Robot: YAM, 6 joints.
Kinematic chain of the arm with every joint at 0, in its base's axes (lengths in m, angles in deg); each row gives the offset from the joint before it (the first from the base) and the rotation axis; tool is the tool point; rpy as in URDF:
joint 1: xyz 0 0 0.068 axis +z
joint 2: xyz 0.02 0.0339 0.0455 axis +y
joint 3: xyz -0.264 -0.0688 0 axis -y
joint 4: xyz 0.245 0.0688 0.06 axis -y
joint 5: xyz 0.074 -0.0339 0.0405 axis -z
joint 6: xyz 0.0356 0 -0.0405 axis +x
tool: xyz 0 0 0 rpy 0 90 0
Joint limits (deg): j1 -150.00..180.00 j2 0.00..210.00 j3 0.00..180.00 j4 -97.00..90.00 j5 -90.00..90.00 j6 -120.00..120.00
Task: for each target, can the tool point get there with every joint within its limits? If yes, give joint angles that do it. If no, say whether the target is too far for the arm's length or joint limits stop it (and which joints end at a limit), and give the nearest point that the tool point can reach.
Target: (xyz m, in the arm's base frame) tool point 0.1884 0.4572 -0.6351
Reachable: no: too far | nearest point 0.1458 0.3538 -0.3546 | short by 0.302 m
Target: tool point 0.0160 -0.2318 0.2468
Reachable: yes | joints -87.53 59.47 26.17 28.19 -9.66 -35.68
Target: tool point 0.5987 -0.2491 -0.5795
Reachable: no: too far | nearest point 0.4234 -0.1762 -0.3132 | short by 0.327 m
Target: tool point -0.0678 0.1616 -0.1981
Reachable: yes | joints 108.22 180.56 72.42 -39.28 -22.85 -38.68
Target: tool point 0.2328 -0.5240 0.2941
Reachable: yes | joints -67.50 168.40 161.63 72.24 -24.19 -57.43
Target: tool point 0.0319 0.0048 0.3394
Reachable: yes | joints 89.20 19.53 55.54 -73.66 63.52 -33.05
